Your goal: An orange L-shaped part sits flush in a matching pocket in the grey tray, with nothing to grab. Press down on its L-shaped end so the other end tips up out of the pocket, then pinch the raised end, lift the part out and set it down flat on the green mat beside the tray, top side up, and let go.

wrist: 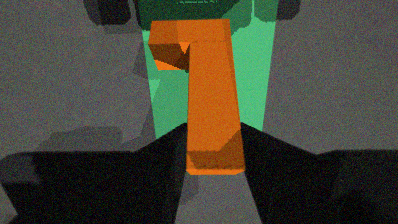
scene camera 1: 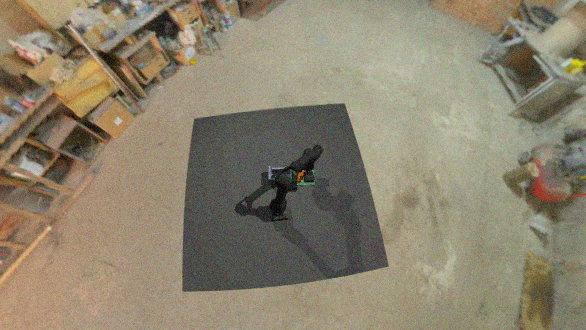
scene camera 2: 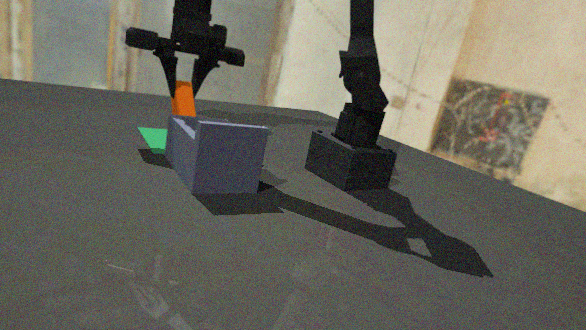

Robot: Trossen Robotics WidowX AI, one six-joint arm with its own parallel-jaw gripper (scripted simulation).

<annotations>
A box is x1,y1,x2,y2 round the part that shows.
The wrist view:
my gripper: [0,122,397,223]
orange L-shaped part: [148,19,244,174], held by my gripper
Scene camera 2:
my gripper: [125,0,244,98]
orange L-shaped part: [171,81,195,116]
</annotations>
